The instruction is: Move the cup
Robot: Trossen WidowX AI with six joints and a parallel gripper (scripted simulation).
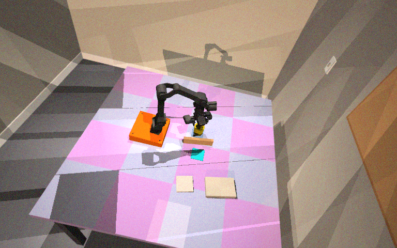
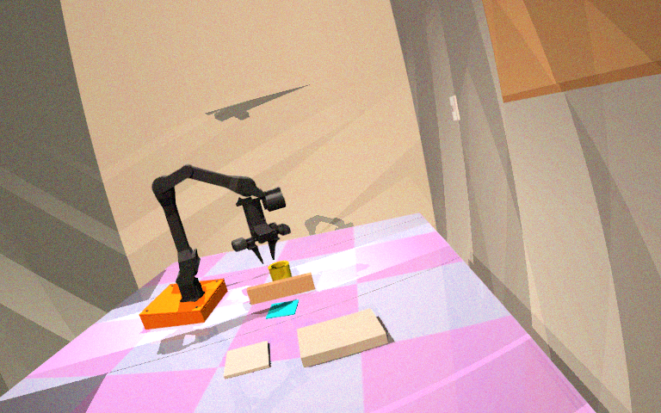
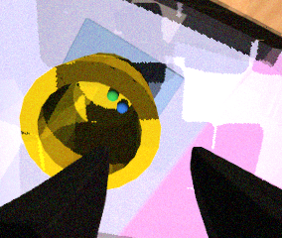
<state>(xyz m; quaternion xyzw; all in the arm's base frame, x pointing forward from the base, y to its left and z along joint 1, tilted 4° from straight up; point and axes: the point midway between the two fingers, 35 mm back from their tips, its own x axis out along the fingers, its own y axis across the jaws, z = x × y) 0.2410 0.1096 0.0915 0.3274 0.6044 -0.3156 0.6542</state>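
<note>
My gripper tip is 2 cm short of the yellow cup, 2 cm to the right of it and 6 cm above it. The rest, counted from my gripper tip: wooden bar: 5 cm ahead, 7 cm to the right, 8 cm below; teal pad: 7 cm ahead, 16 cm to the right, 10 cm below; pale blue pad: 2 cm ahead, 2 cm to the left, 10 cm below.
</note>
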